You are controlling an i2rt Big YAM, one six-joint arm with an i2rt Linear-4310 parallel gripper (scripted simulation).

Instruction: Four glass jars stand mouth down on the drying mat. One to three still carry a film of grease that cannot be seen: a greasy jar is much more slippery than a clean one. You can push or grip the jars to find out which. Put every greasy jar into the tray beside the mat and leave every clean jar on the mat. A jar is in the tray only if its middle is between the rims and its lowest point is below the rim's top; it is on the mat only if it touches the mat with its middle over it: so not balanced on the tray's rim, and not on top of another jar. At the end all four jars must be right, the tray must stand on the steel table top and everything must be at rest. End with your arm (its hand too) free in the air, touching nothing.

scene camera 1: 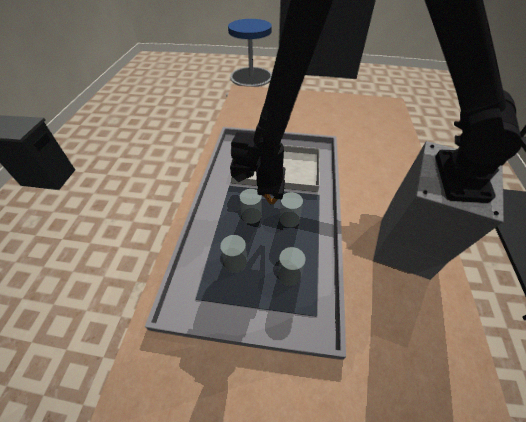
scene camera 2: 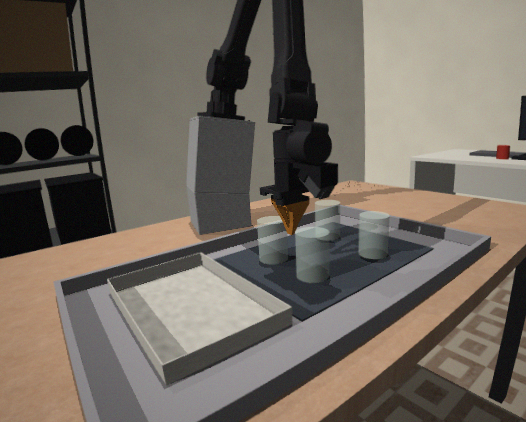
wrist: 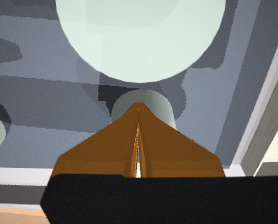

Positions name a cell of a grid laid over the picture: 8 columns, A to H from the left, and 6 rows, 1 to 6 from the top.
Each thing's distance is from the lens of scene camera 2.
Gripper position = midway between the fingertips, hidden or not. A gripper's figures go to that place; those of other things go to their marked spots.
my gripper (scene camera 2: E4): 0.68 m
pale tray (scene camera 2: C5): 0.60 m
rimmed steel table top (scene camera 2: B6): 0.48 m
dark drying mat (scene camera 2: F4): 0.67 m
The marked spots on the dark drying mat and the pale tray are 0.31 m apart.
